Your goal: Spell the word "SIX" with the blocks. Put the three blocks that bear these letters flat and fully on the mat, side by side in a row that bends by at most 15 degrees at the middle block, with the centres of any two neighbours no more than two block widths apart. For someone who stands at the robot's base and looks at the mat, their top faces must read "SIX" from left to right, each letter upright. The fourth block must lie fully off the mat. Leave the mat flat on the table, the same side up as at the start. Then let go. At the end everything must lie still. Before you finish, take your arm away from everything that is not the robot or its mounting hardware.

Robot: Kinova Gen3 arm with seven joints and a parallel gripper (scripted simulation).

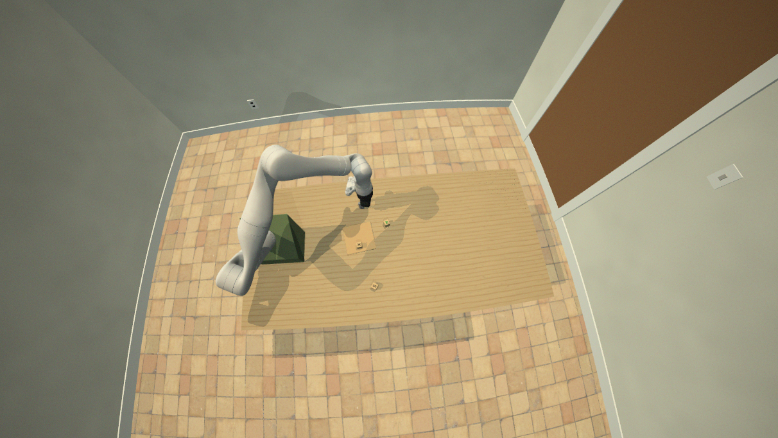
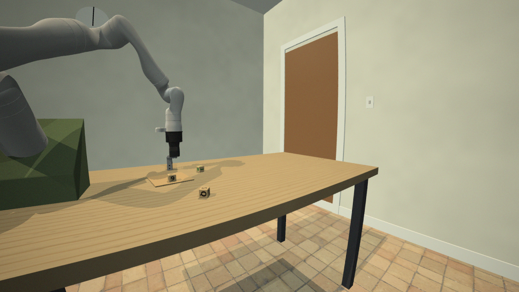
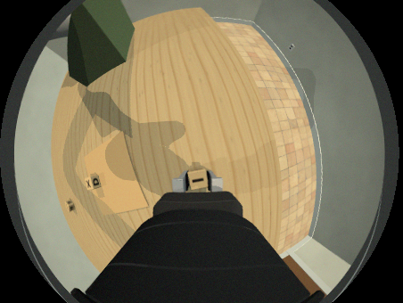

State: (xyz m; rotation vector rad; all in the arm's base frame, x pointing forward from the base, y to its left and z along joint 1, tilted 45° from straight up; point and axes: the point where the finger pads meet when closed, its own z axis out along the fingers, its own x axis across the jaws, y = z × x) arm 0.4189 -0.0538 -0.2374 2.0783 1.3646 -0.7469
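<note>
My hand is 5 cm past the tan mat, 17 cm to the left of it and 2 cm above it. The rest, counted from my hand: tan block: 3 cm behind, 41 cm to the right.
</note>
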